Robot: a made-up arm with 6 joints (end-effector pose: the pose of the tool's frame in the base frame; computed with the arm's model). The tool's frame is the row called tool. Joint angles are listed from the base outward.
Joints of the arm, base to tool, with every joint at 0 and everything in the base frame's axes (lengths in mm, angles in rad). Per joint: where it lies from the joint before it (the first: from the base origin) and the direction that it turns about. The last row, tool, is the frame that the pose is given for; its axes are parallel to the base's.
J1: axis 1 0 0 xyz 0 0 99
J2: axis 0 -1 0 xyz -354 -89 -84
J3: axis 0 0 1 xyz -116 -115 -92
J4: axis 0 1 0 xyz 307 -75 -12
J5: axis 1 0 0 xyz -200 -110 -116
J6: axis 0 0 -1 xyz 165 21 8
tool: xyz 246 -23 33
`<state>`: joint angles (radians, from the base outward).
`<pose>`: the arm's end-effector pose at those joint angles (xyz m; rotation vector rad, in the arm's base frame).
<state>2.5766 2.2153 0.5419 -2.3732 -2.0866 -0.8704</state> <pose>-0.7459 0.1238 -0.0767 -0.0182 -0.8982 2.4395</pose>
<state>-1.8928 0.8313 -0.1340 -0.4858 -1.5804 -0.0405</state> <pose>0.0088 0.2686 0.4527 2.3163 1.7465 -0.0802</pose>
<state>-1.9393 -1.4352 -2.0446 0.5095 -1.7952 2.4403</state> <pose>-0.3848 0.2517 0.2537 0.8491 0.0633 -0.3117</pose>
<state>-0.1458 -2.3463 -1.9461 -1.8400 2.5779 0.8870</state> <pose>-0.0624 -0.6435 0.3209 0.1114 1.0977 -0.9089</pose>
